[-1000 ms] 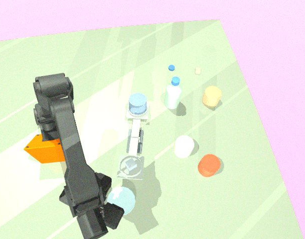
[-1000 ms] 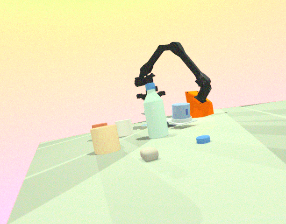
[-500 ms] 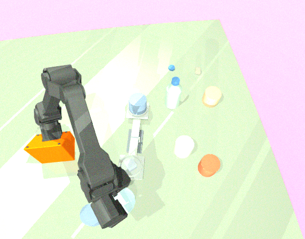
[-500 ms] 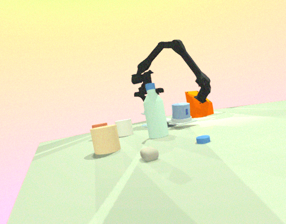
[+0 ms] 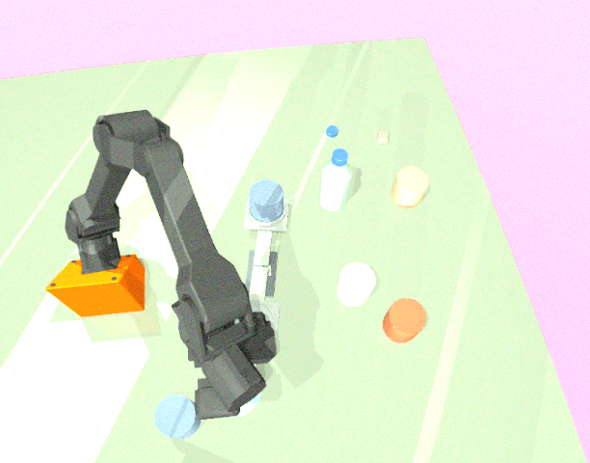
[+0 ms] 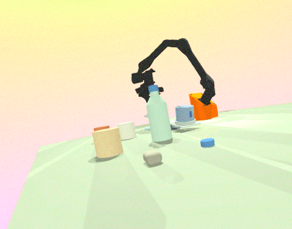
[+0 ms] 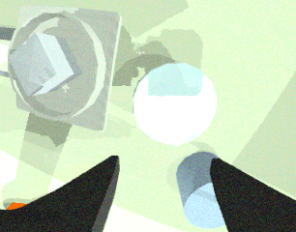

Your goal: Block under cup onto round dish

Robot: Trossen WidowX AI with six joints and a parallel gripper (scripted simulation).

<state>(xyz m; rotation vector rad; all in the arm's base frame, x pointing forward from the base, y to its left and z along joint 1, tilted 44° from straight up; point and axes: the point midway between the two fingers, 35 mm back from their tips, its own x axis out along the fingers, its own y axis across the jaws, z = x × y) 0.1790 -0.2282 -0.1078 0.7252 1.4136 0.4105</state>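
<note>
My gripper tip is 70 mm to the right of the pale blue-white block, 70 mm short of it and 40 mm above it. The rest, counted from my gripper tip: round white dish 120 mm below, 20 mm to the right; then white balance 190 mm to the left, 110 mm ahead, 100 mm below; then white cylinder 290 mm ahead, 120 mm to the left, 90 mm below.
</note>
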